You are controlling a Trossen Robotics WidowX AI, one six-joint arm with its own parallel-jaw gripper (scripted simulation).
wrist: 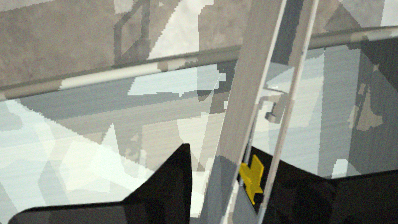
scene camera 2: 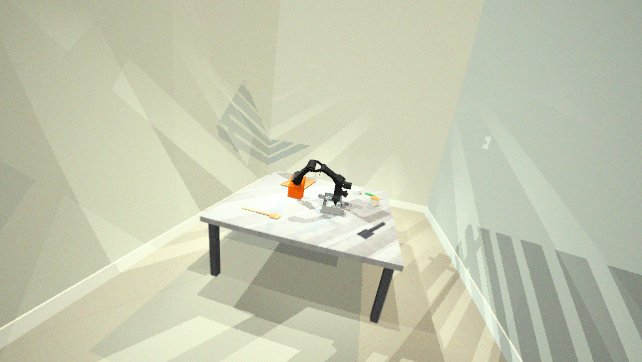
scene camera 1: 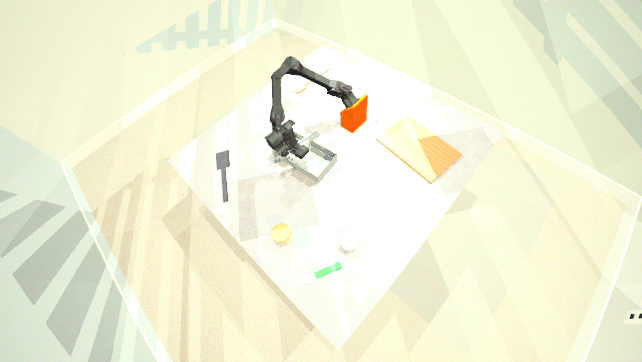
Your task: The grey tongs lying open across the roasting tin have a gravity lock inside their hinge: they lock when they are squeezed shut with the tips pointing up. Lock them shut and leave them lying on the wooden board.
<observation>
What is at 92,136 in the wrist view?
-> A roasting tin.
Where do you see a yellow mark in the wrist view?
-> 251,178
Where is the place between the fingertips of my gripper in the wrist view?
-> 210,148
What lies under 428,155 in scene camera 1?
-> A wooden board.
</observation>
